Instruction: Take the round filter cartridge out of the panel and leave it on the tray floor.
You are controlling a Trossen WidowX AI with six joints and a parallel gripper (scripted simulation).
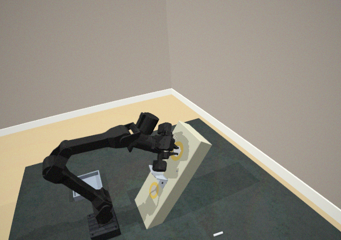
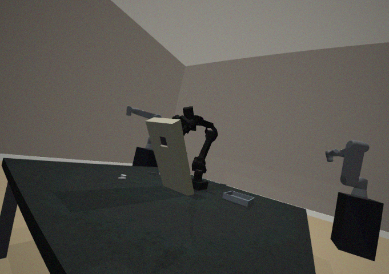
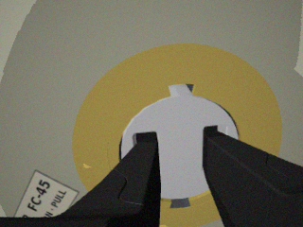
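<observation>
Now: the round filter cartridge 10 mm below my gripper tip and 10 mm ahead of it. The rest, counted from my gripper tip: grey ledge (90 mm below, 90 mm behind, 10 mm to the left); then small white piece (280 mm below, 250 mm to the right, 20 mm ahead); then grey tray (390 mm behind, 320 mm to the left, 270 mm below).
</observation>
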